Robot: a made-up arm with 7 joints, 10 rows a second.
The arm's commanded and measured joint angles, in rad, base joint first. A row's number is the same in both.
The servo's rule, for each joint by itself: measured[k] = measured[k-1] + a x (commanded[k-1-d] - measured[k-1]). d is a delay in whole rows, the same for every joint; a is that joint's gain. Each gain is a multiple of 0.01, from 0.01 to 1. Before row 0 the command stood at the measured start. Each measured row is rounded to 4 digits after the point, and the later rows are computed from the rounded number. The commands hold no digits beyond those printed.
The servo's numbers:
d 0
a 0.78 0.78 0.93 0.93 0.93 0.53 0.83
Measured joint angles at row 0:
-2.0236 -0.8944 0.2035 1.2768 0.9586 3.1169 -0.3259
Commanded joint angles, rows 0 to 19:
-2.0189 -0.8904 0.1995 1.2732 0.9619 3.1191 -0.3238
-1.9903 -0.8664 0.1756 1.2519 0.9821 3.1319 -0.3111
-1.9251 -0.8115 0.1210 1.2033 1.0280 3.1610 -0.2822
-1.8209 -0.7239 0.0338 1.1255 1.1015 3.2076 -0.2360
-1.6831 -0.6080 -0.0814 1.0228 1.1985 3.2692 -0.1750
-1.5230 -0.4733 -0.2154 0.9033 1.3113 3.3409 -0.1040
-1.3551 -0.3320 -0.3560 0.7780 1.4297 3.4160 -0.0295
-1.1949 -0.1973 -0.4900 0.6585 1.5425 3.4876 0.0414
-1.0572 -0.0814 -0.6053 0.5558 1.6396 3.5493 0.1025
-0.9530 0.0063 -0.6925 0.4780 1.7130 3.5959 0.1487
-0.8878 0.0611 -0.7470 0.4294 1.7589 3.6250 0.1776
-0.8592 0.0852 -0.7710 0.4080 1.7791 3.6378 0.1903
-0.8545 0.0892 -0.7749 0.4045 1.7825 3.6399 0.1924
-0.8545 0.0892 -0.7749 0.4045 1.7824 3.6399 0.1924
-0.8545 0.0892 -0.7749 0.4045 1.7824 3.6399 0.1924
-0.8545 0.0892 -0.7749 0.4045 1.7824 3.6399 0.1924
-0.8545 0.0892 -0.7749 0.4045 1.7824 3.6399 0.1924
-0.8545 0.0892 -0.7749 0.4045 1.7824 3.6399 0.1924
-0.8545 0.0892 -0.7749 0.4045 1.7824 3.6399 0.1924
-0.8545 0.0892 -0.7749 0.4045 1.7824 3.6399 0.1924
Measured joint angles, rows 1 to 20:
-2.0199 -0.8913 0.1998 1.2735 0.9617 3.1181 -0.3242
-1.9968 -0.8719 0.1773 1.2534 0.9807 3.1254 -0.3133
-1.9409 -0.8248 0.1249 1.2068 1.0247 3.1443 -0.2875
-1.8473 -0.7461 0.0402 1.1312 1.0961 3.1778 -0.2448
-1.7192 -0.6384 -0.0729 1.0304 1.1913 3.2262 -0.1869
-1.5662 -0.5096 -0.2054 0.9122 1.3029 3.2870 -0.1181
-1.4015 -0.3711 -0.3455 0.7874 1.4208 3.3554 -0.0446
-1.2404 -0.2355 -0.4799 0.6675 1.5340 3.4255 0.0268
-1.0975 -0.1153 -0.5965 0.5636 1.6322 3.4911 0.0896
-0.9848 -0.0205 -0.6858 0.4840 1.7073 3.5466 0.1387
-0.9091 0.0431 -0.7427 0.4332 1.7553 3.5882 0.1710
-0.8702 0.0759 -0.7690 0.4098 1.7774 3.6145 0.1870
-0.8580 0.0863 -0.7745 0.4049 1.7821 3.6280 0.1915
-0.8553 0.0886 -0.7749 0.4045 1.7824 3.6343 0.1922
-0.8547 0.0891 -0.7749 0.4045 1.7824 3.6373 0.1924
-0.8545 0.0892 -0.7749 0.4045 1.7824 3.6387 0.1924
-0.8545 0.0892 -0.7749 0.4045 1.7824 3.6393 0.1924
-0.8545 0.0892 -0.7749 0.4045 1.7824 3.6396 0.1924
-0.8545 0.0892 -0.7749 0.4045 1.7824 3.6398 0.1924
-0.8545 0.0892 -0.7749 0.4045 1.7824 3.6399 0.1924

